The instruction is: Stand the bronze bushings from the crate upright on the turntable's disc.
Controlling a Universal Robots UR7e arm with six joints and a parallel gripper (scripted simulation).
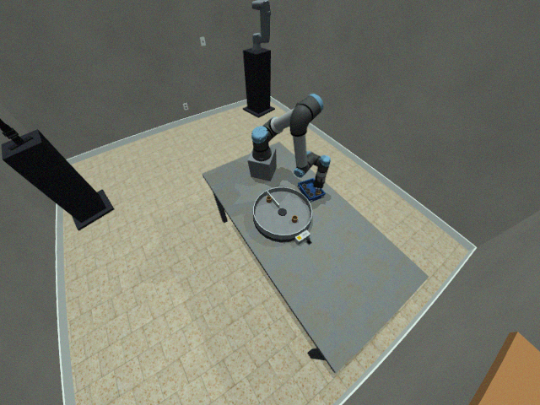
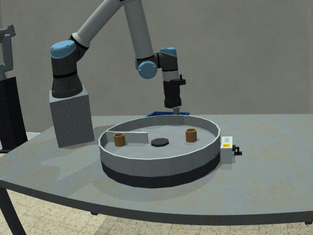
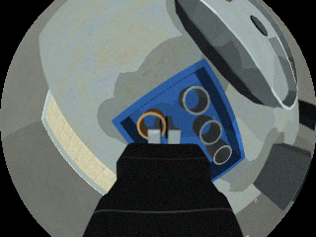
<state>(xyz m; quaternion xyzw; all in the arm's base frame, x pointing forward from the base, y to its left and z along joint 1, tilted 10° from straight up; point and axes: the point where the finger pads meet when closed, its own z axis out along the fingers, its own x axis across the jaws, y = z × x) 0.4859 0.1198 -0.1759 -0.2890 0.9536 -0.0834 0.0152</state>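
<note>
The blue crate is 5 cm behind my hand and 2 cm below it. Also, from my hand: turntable disc 6 cm behind, 35 cm to the right, 1 cm above.
</note>
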